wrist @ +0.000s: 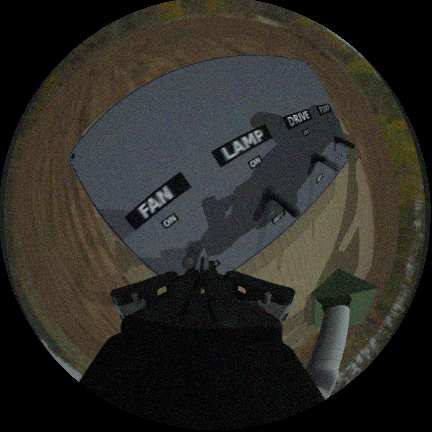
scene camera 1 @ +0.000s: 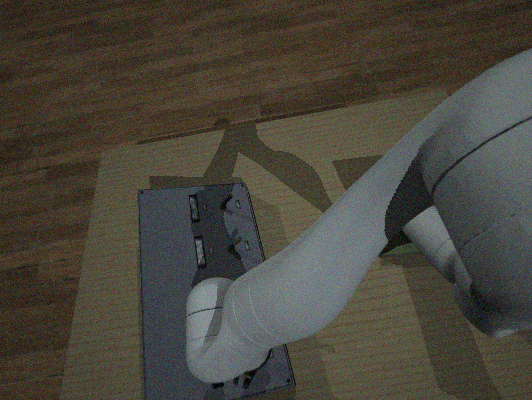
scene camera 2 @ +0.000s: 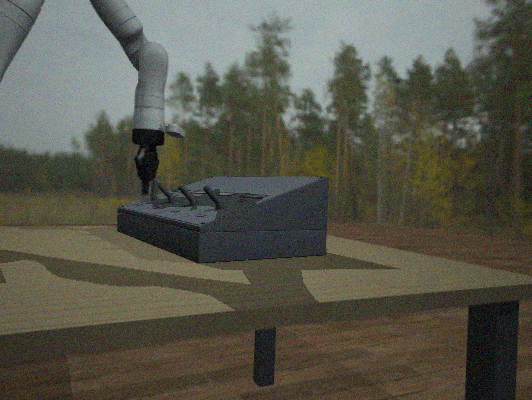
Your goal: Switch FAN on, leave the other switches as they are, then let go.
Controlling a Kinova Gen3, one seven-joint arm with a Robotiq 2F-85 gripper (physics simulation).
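Frame: origin at the arm's base, x left, y ahead, z down, level; centimetres.
Where they show: gripper, between the fingertips: (wrist: 202,263) (scene camera 2: 146,195); arm's base, origin of its link: (wrist: 336,312) (scene camera 1: 421,221).
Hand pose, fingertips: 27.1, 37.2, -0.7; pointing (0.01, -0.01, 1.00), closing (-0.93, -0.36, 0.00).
Each offset is from my fingertips to the centre of the thing, as dx, dy, dz. "spot": to the spot under its first point. Level surfaces: height alone.
The grey sloped switch panel @(-15.6, +12.7, +3.5) (scene camera 1: 165,260) (scene camera 2: 262,245) (wrist: 175,100) carries a row of levers. The FAN label @(+1.9, +8.7, -1.5) (wrist: 156,201) and its ON mark @(spot: +1.3, +6.1, -0.6) (wrist: 170,221) show in the wrist view. The FAN lever @(+0.4, +1.9, -1.8) (scene camera 2: 154,194) (wrist: 190,259) stands more upright than the others, its round end toward the wrist camera. My gripper (scene camera 2: 145,192) (wrist: 202,263) is shut and empty, its tips right beside the FAN lever at its OFF-mark side; contact is unclear. The LAMP lever @(-11.6, +3.3, -1.3) (scene camera 2: 164,192) (wrist: 282,204), DRIVE lever @(-23.3, +6.0, -1.3) (scene camera 2: 188,196) (wrist: 325,161) and PUMP lever @(-35.0, +8.7, -1.3) (scene camera 2: 212,196) (wrist: 344,143) lean toward their OFF marks.
The panel stands on a wooden table @(dz +9.3) (scene camera 1: 110,175) (scene camera 2: 400,280). In scene camera 1, the arm (scene camera 1: 310,270) covers the FAN and LAMP part of the panel and hides the gripper's tips. A green block (wrist: 345,295) stands by the arm's base.
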